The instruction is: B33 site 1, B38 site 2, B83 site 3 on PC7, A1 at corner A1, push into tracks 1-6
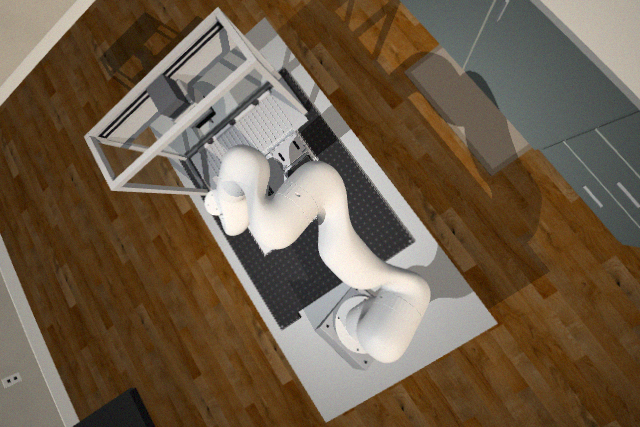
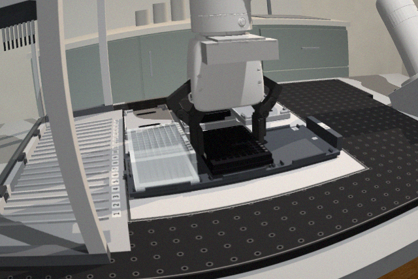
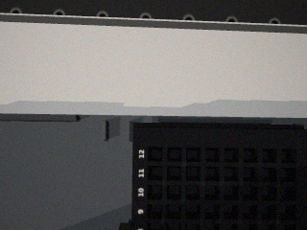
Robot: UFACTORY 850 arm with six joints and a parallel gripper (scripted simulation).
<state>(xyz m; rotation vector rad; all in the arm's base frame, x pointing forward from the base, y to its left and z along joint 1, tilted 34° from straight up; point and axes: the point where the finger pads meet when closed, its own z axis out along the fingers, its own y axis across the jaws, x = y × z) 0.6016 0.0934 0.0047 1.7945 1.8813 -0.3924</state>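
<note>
Right now my hand is 2 cm above the dark plate carrier PC7 and 1 cm past it. From my hand the other things lie so: perforated dark deck: 9 cm to the right, 4 cm below, 2 cm behind; then black welled plate: 1 cm below; then clear deep-well block B83: 10 cm ahead.
</note>
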